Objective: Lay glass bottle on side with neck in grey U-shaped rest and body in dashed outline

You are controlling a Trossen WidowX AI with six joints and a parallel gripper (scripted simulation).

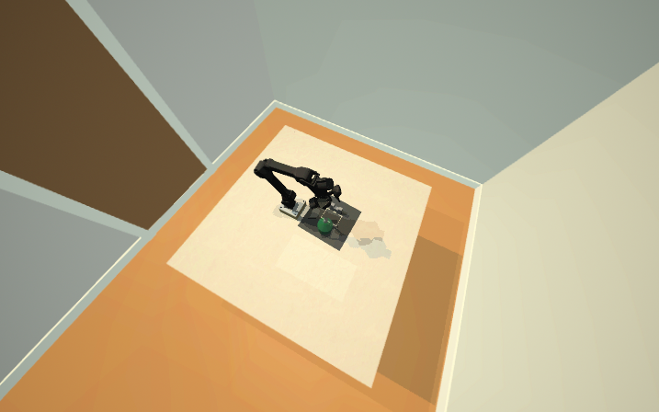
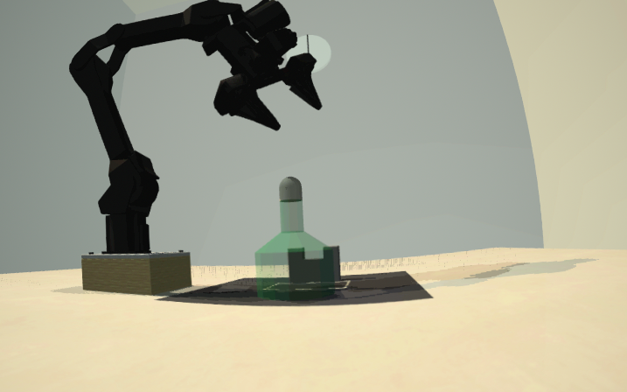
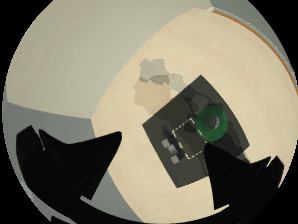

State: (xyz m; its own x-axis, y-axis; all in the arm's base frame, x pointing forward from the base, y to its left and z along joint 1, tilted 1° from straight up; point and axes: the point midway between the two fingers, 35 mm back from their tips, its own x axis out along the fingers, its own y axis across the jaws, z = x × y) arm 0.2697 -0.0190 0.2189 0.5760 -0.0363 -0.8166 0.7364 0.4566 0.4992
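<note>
Right now the green glass bottle is 20 mm behind my gripper tip, 50 mm to the right of it and 170 mm below it. Round my gripper tip: dark mat (20 mm to the left, 250 mm below).
</note>
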